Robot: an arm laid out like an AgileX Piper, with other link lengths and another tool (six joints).
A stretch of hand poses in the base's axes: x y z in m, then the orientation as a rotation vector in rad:
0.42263 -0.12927 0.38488 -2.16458 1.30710 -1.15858
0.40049 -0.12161 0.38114 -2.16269 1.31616 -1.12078
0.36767 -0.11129 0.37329 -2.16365 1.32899 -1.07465
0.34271 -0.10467 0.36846 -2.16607 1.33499 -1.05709
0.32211 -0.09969 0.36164 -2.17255 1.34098 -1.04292
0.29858 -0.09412 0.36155 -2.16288 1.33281 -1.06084
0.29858 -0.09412 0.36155 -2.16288 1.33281 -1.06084
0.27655 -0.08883 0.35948 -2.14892 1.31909 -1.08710
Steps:
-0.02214 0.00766 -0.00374 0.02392 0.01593 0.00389
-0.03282 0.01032 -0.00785 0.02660 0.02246 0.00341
-0.02496 0.00662 -0.00483 0.00857 0.01028 0.00058
-0.02060 0.00498 -0.00682 0.00375 0.01143 -0.00002
-0.02353 0.00557 -0.00009 -0.00372 -0.01553 0.00032
0.00000 0.00000 0.00000 0.00000 0.00000 0.00000
-0.02203 0.00529 -0.00207 -0.00574 -0.02317 0.00162

